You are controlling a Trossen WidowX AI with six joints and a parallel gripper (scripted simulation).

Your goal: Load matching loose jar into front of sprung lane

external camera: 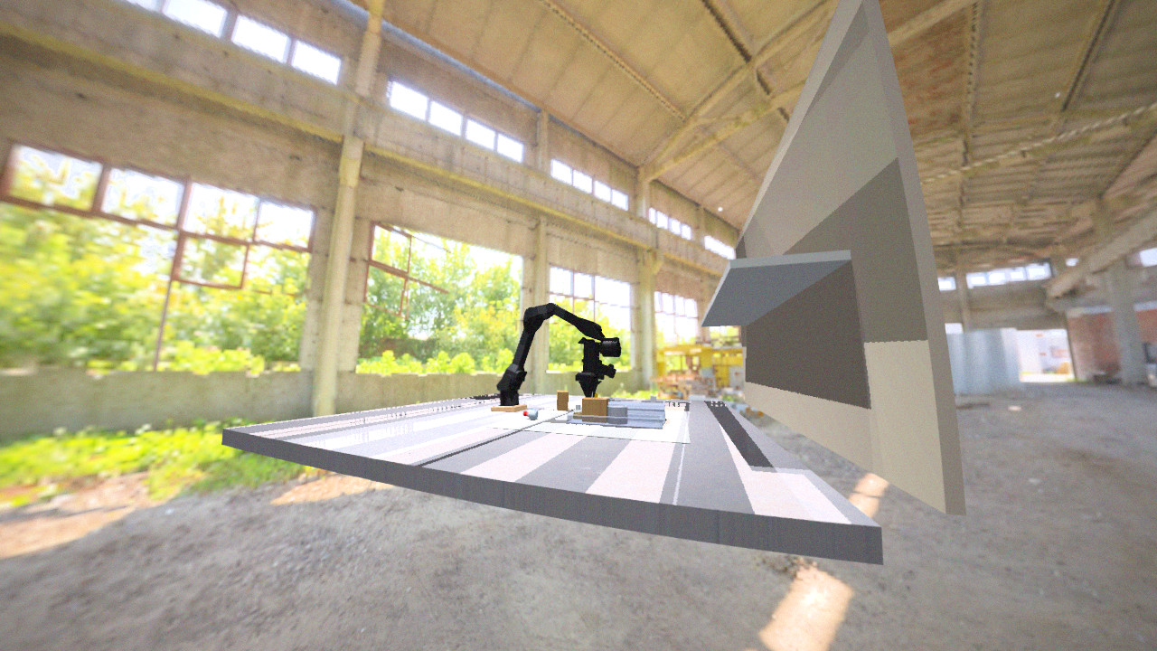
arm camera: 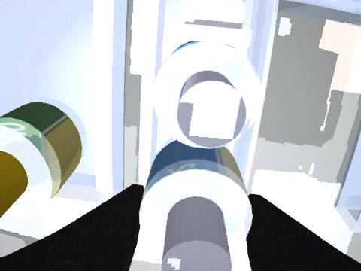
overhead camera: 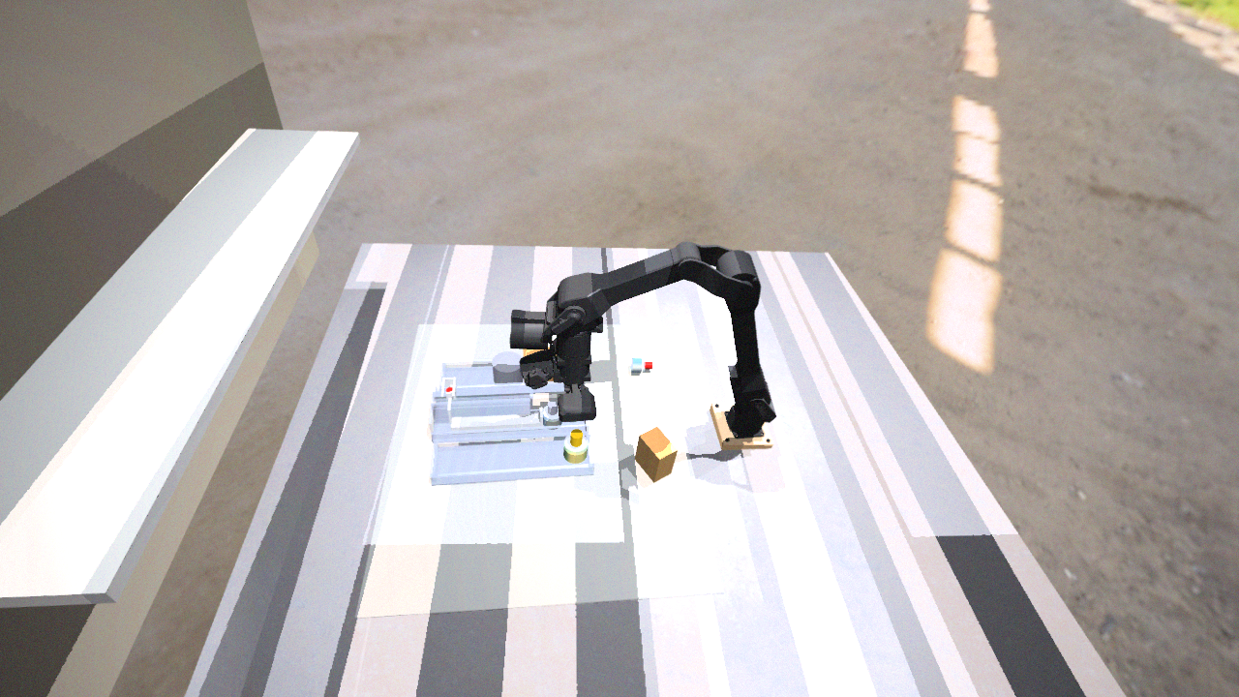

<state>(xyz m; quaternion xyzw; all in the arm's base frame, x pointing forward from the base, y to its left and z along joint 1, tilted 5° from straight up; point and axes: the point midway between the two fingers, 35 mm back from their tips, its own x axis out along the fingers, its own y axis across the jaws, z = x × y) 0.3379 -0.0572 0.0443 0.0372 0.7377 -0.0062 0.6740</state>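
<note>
Right now the jar is 130 mm to the right of my gripper tip, 20 mm below it and 10 mm behind it. From my gripper tip the other things lie so: grey cylinder 130 mm to the right, 110 mm ahead, 20 mm below; tan box 130 mm to the right, 40 mm ahead, 10 mm below; slanted shelf 500 mm ahead, 320 mm above, 30 mm to the right.
</note>
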